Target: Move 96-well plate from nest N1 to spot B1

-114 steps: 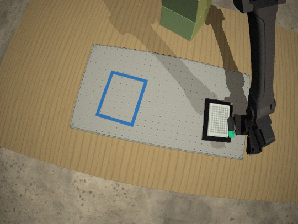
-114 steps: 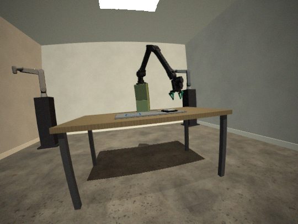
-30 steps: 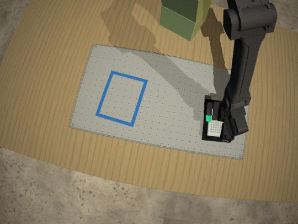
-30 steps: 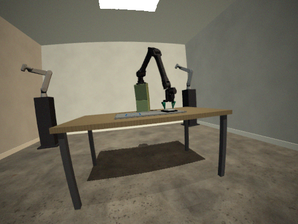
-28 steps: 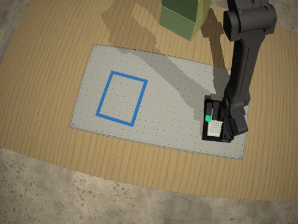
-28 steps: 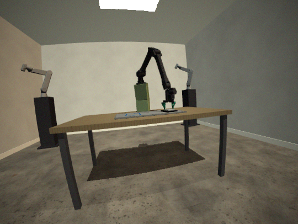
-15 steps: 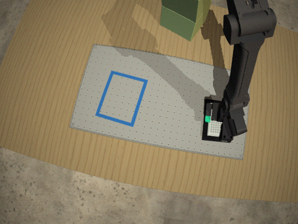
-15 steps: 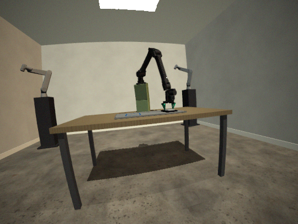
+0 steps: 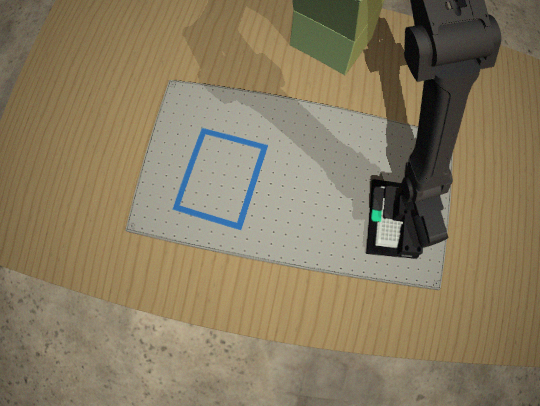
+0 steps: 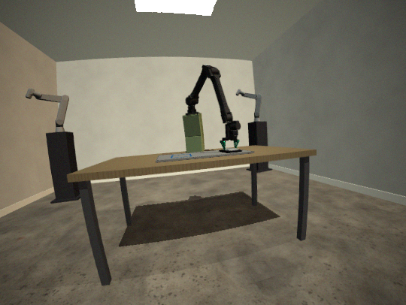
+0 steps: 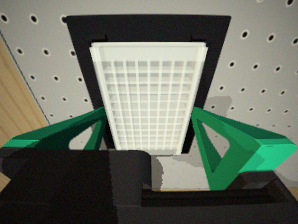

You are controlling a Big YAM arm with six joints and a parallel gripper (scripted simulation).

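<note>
The white 96-well plate lies right at my hand. Round my hand: black plate nest N1: 20 mm below.
</note>
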